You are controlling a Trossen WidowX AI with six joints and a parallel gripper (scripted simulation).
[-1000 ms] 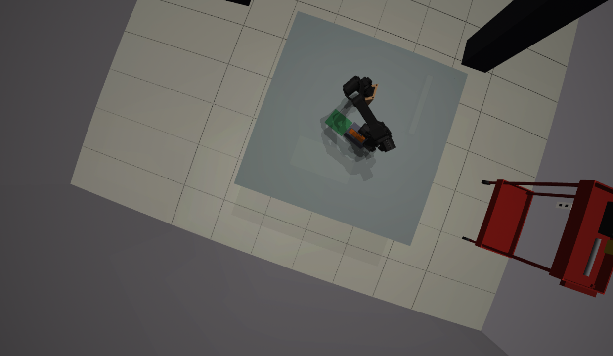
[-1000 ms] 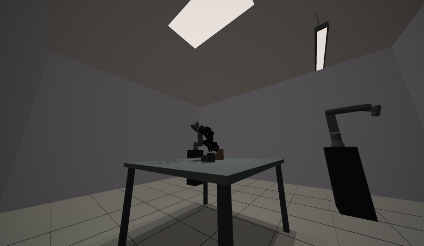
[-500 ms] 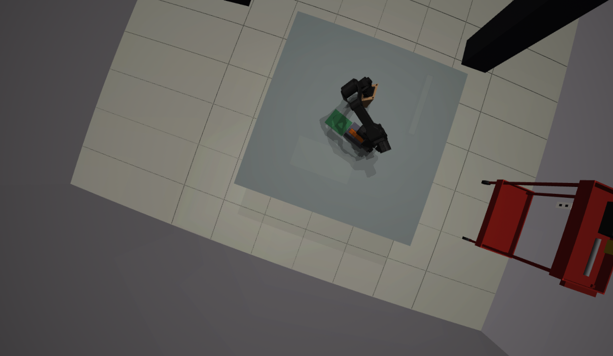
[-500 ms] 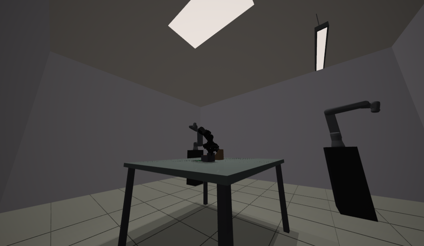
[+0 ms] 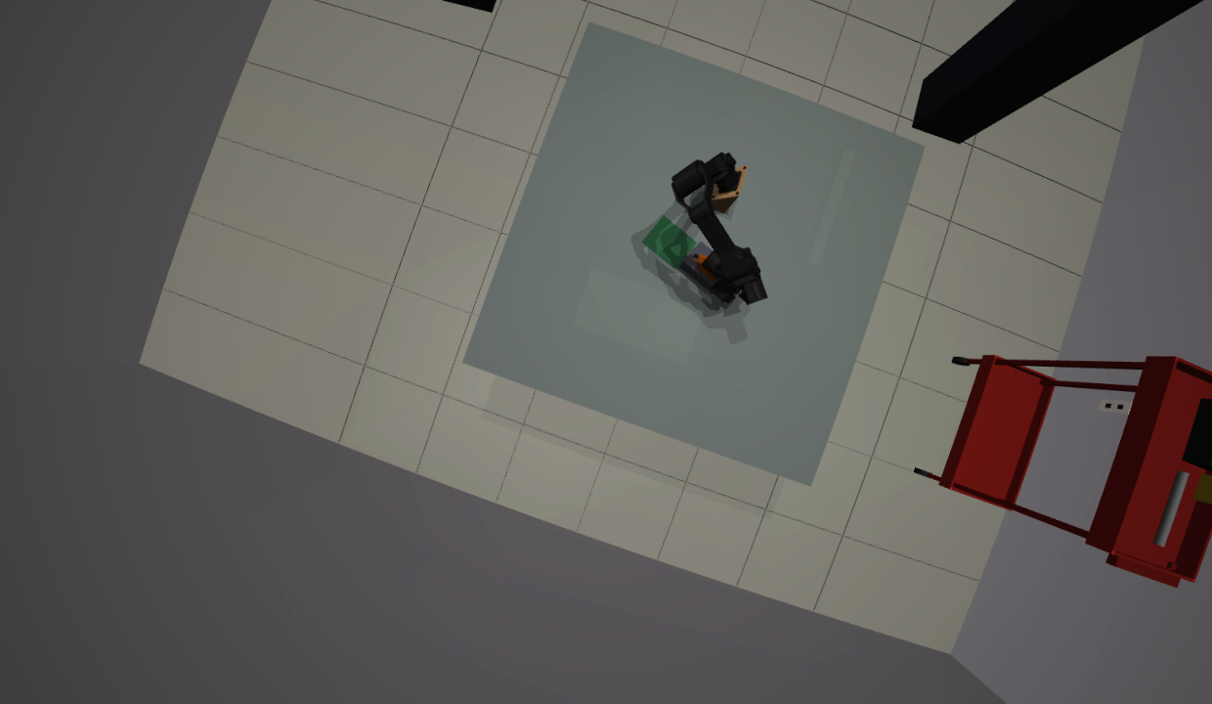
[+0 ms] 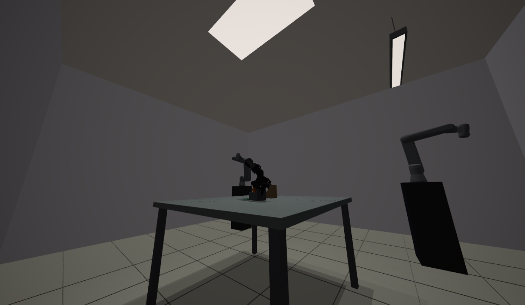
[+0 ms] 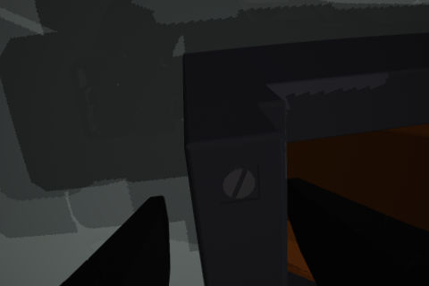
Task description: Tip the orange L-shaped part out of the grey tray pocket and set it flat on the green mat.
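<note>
The orange L-shaped part is 5 cm to the right of my gripper tip, 3 cm behind it and 1 cm above it. Round my gripper tip: green mat (20 cm to the right, 9 cm behind, 5 cm below).
</note>
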